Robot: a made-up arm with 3 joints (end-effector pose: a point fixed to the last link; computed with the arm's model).
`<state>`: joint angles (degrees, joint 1 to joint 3).
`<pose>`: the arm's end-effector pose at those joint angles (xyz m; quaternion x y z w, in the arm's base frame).
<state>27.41 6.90 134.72</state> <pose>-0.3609 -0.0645 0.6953 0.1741 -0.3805 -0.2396 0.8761</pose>
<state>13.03 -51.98 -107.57</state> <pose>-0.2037 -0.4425 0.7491 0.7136 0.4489 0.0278 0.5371</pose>
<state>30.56 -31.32 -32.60</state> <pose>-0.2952 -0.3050 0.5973 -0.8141 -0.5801 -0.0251 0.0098</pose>
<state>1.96 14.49 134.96</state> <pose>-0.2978 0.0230 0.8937 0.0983 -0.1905 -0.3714 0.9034</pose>
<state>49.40 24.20 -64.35</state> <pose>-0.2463 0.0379 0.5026 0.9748 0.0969 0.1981 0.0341</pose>
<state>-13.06 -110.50 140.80</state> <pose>0.1905 -0.5479 0.8673 0.2887 0.0866 0.5806 0.7563</pose>
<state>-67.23 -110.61 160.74</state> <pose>0.2108 -0.5660 0.7399 0.5699 0.5113 0.2631 0.5870</pose>
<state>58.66 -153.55 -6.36</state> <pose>0.1994 -0.3746 1.0559 0.0290 0.7859 -0.3965 0.4736</pose>
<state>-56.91 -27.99 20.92</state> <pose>-0.0364 -0.1705 1.1469 -0.5299 -0.0938 0.3637 0.7603</pose>
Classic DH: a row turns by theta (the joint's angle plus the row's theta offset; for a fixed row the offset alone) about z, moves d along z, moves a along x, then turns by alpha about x. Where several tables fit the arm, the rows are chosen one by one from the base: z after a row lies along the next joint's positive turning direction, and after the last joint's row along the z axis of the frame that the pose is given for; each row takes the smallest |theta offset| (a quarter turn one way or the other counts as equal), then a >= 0, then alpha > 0; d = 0 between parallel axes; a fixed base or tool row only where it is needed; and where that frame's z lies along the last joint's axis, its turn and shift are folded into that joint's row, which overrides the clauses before.
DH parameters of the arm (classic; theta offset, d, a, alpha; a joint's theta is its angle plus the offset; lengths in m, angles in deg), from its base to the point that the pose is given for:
base (fixed): -1.4 0.6836 0.1034 79.15
joint 1: 0.71 0.133 -0.0111 103.28
joint 2: 88.76 -0.1483 -0.0792 89.25
joint 3: 50.57 -0.3893 -0.0081 -112.08
tool (fixed): -119.02 0.0475 0 0

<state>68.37 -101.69 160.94</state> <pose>0.0188 -0.5513 0.8516 -0.0780 -0.2726 0.6713 0.6848</pose>
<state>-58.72 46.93 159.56</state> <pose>0.1894 0.2012 1.0070 -0.1011 0.1457 -0.7318 0.6580</pose>
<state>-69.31 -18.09 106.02</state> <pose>0.1132 -0.1393 1.1790 -0.1193 0.3413 -0.1040 0.9265</pose>
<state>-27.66 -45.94 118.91</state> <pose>-0.1512 -0.3529 1.0357 0.0914 0.0179 0.0946 0.9911</pose>
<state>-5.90 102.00 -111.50</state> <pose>0.2371 0.2480 0.8398 0.5946 -0.5700 -0.5642 0.0570</pose>
